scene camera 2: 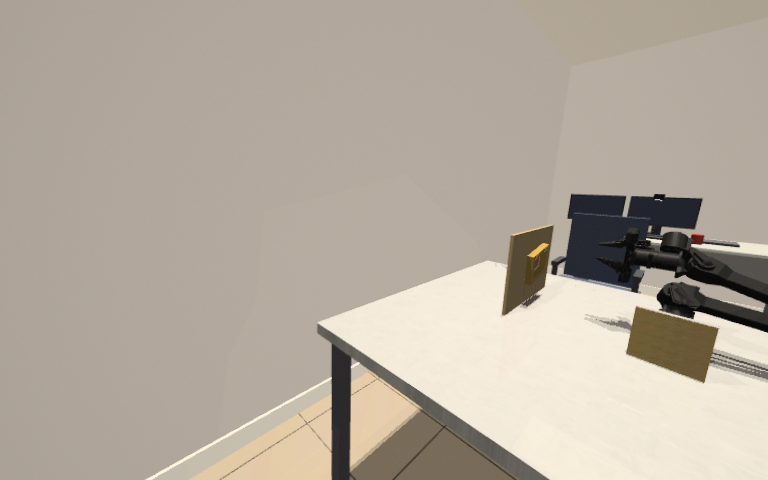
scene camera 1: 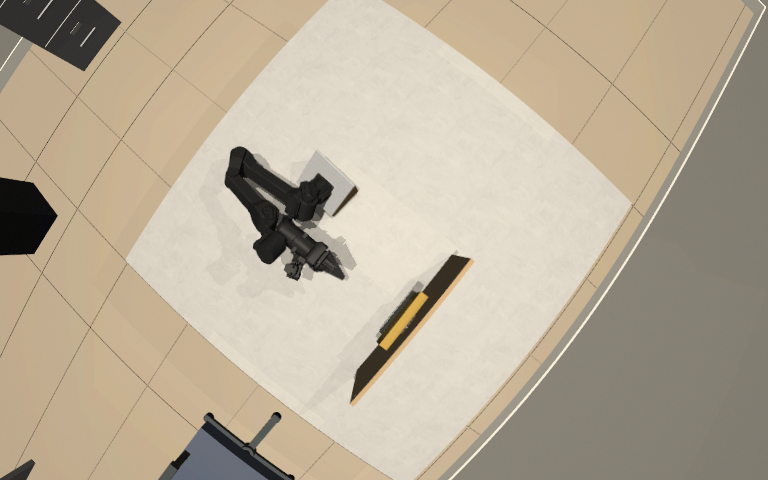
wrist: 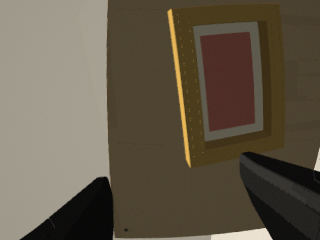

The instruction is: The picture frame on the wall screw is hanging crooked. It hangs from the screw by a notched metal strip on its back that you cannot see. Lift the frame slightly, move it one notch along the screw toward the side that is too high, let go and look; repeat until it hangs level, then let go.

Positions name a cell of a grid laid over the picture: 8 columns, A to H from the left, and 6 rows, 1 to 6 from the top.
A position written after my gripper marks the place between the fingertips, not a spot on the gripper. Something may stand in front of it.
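Through scene camera 1 I see my gripper (scene camera 1: D4), along with a picture frame (scene camera 1: E5) and a wooden wall panel (scene camera 1: E4). Scene camera 2 gives me my gripper (scene camera 2: G4) again, and the wooden wall panel (scene camera 2: F4) too. In the wrist view, my gripper (wrist: E5) is visible, and so is the panel (wrist: D5).
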